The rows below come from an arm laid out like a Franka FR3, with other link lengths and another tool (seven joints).
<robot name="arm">
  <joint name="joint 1" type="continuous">
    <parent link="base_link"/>
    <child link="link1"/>
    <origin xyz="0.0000 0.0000 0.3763"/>
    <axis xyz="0 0 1"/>
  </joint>
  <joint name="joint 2" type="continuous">
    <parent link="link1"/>
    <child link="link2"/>
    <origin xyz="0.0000 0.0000 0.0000"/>
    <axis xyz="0 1 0"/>
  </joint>
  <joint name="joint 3" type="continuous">
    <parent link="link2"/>
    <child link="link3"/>
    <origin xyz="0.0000 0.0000 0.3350"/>
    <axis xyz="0 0 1"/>
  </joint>
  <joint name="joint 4" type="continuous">
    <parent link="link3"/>
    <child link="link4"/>
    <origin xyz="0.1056 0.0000 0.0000"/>
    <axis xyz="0 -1 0"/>
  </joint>
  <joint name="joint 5" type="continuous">
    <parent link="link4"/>
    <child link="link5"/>
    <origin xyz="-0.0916 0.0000 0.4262"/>
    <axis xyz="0 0 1"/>
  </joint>
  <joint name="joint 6" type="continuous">
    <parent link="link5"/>
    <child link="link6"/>
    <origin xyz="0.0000 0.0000 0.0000"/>
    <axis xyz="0 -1 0"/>
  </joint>
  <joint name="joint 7" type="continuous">
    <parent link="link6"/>
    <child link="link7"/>
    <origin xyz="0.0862 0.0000 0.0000"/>
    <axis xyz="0 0 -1"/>
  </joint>
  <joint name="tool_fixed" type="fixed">
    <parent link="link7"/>
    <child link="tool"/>
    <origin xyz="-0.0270 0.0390 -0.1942" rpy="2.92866 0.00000 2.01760"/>
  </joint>
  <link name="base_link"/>
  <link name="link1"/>
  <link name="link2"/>
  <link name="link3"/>
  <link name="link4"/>
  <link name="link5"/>
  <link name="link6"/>
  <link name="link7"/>
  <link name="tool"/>
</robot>
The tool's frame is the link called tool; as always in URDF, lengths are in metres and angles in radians. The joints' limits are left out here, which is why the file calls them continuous.
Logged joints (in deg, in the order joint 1, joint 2, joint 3, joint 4, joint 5, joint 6, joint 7), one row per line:
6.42 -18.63 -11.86 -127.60 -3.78 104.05 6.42
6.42 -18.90 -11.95 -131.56 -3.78 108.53 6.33
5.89 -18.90 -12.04 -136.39 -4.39 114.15 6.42
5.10 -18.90 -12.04 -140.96 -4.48 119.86 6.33
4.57 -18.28 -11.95 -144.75 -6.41 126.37 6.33
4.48 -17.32 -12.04 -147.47 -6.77 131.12 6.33
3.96 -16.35 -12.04 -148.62 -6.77 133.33 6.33
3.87 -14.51 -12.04 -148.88 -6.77 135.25 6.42
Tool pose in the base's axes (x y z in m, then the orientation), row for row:
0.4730 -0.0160 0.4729 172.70 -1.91 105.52
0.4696 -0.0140 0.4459 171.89 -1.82 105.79
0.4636 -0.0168 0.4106 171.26 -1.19 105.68
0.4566 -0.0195 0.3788 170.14 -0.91 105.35
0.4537 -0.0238 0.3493 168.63 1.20 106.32
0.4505 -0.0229 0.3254 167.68 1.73 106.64
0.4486 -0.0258 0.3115 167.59 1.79 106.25
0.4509 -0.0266 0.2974 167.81 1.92 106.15
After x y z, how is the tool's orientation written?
As angles about the fixed x, y, z axes (roll, pitch, yaw), in degrees.
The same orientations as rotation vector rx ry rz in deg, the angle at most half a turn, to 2 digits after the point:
107.13 140.62 10.76
106.44 140.39 11.65
105.98 139.60 11.77
105.77 138.52 12.79
102.85 137.58 12.61
101.78 137.11 13.24
102.15 136.66 13.24
102.29 136.62 12.85

